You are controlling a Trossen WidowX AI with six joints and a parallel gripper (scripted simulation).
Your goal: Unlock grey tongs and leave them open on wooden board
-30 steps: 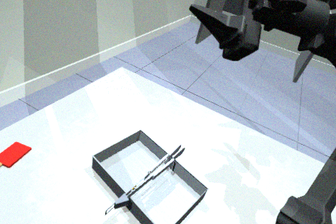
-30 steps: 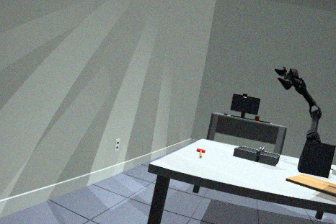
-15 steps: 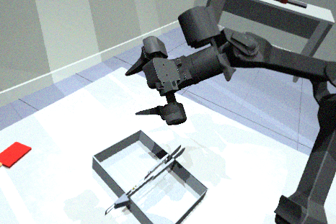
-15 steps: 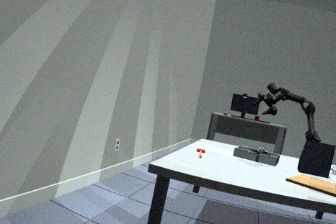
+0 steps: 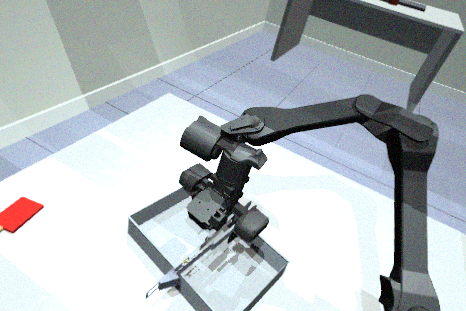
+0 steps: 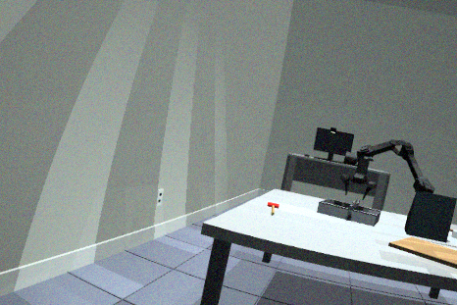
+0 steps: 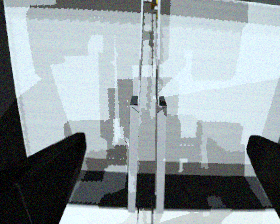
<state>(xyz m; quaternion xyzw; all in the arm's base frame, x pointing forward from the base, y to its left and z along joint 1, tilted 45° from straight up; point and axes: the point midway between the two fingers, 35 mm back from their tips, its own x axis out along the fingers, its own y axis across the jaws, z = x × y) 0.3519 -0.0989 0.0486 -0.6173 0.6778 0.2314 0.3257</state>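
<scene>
Right now the grey roasting tin is 10 mm ahead of my gripper tip, 10 mm to the right of it and 80 mm below it. From my gripper tip the other things lie so: yellow lock piece 10 mm ahead, 70 mm to the left, 40 mm below; wooden board 370 mm behind, 470 mm to the left, 100 mm below; red object 360 mm ahead, 230 mm to the left, 100 mm below.
</scene>
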